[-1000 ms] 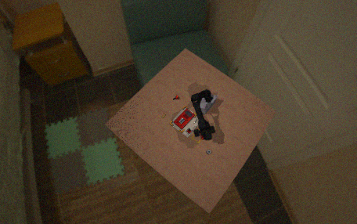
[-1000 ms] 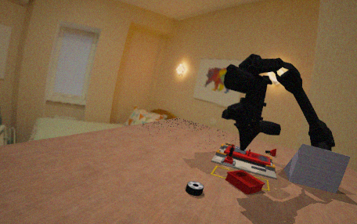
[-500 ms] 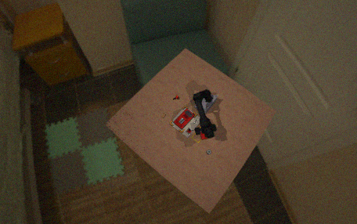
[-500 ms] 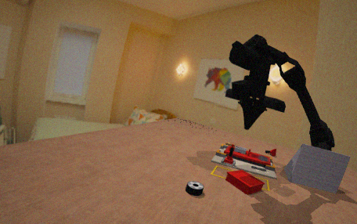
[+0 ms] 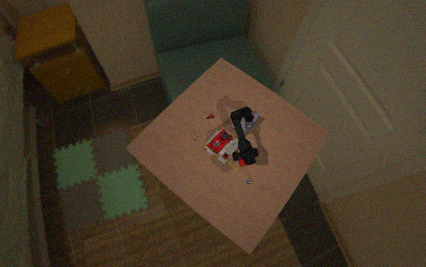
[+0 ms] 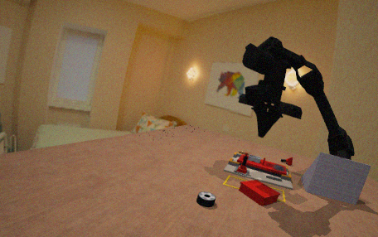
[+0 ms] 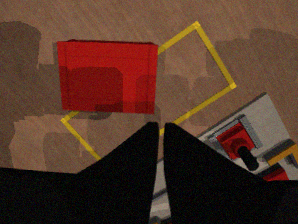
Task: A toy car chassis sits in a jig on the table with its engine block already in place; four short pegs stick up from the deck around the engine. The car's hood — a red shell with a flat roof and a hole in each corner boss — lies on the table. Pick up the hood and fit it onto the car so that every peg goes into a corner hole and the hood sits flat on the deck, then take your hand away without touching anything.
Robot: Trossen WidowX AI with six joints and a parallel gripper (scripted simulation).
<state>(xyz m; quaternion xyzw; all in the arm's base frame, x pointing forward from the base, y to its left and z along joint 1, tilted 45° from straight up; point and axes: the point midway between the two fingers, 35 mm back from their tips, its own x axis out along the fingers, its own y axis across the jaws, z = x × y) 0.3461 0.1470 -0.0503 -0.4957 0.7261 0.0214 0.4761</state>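
Right now my gripper tip is 40 mm past the red hood, 20 mm to the right of it and 140 mm above it. From my gripper tip the other things lie so: black wheel (80 mm ahead, 140 mm to the left, 150 mm below).
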